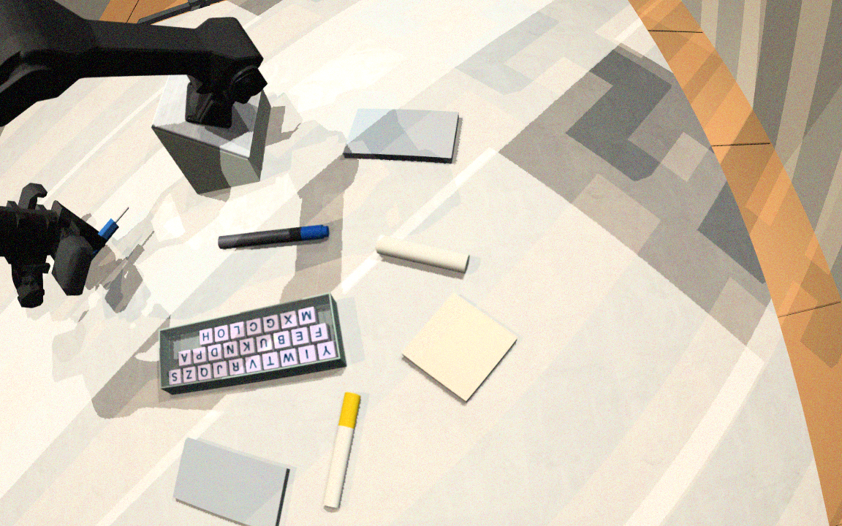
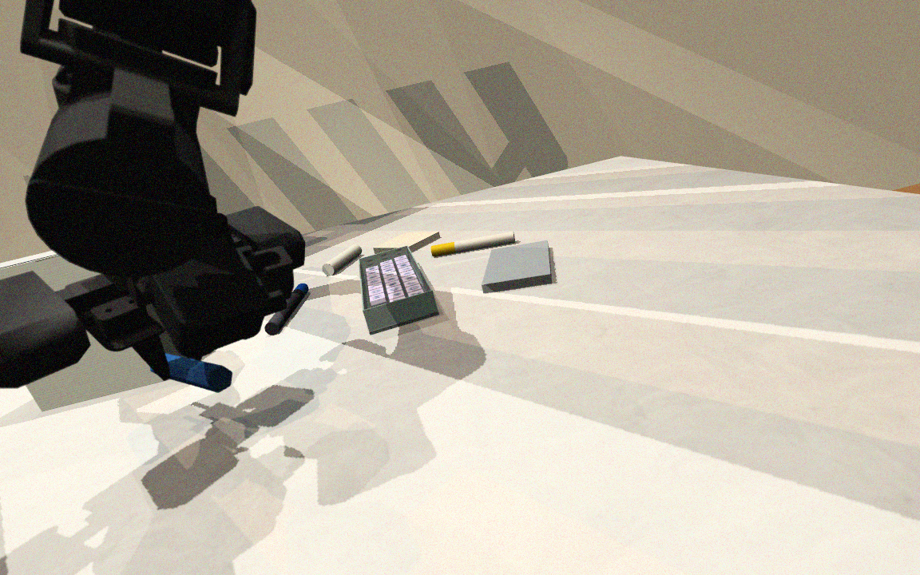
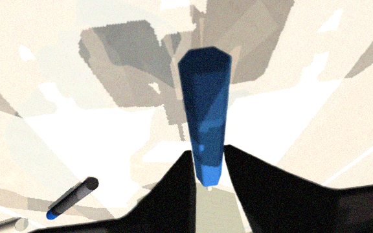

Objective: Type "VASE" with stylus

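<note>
My gripper tip is 29 cm short of the yellow-capped marker, 28 cm to the right of it and 5 cm above it. The rest, counted from my gripper tip: blue-capped black marker 26 cm to the left, 5 cm below, 5 cm ahead; then stylus 1 cm to the left, 1 cm behind; then grey pad 32 cm ahead, 15 cm to the left, 5 cm below.
</note>
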